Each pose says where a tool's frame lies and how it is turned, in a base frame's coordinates. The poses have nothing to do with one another.
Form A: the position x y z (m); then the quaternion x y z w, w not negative.
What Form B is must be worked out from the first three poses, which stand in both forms.
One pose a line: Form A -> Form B
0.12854 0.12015 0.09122 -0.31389 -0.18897 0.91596 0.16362 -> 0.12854 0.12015 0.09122 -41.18 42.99 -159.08
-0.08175 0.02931 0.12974 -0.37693 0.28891 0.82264 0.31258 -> -0.08175 0.02931 0.12974 16.66 56.71 121.73
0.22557 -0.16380 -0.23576 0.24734 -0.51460 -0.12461 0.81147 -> 0.22557 -0.16380 -0.23576 145.60 69.63 -163.06
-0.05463 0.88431 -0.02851 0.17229 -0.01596 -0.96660 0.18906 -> -0.05463 0.88431 -0.02851 16.36 19.93 -174.23
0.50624 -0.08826 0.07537 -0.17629 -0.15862 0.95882 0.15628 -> 0.50624 -0.08826 0.07537 -51.24 27.44 -147.28
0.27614 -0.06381 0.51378 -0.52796 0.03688 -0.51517 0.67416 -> 0.27614 -0.06381 0.51378 -123.39 63.91 48.62
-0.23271 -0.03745 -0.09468 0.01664 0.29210 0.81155 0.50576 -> -0.23271 -0.03745 -0.09468 61.33 34.02 54.81
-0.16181 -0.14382 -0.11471 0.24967 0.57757 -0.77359 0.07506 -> -0.16181 -0.14382 -0.11471 -61.08 77.99 -107.84
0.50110 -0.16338 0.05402 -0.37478 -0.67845 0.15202 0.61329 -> 0.50110 -0.16338 0.05402 -137.16 101.63 165.01
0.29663 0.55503 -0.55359 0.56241 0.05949 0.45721 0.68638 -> 0.29663 0.55503 -0.55359 117.63 68.88 -50.29
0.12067 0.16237 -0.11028 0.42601 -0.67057 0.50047 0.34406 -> 0.12067 0.16237 -0.11028 -156.94 105.21 -92.08
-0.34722 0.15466 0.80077 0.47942 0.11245 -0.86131 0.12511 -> -0.34722 0.15466 0.80077 -4.94 59.00 -158.53
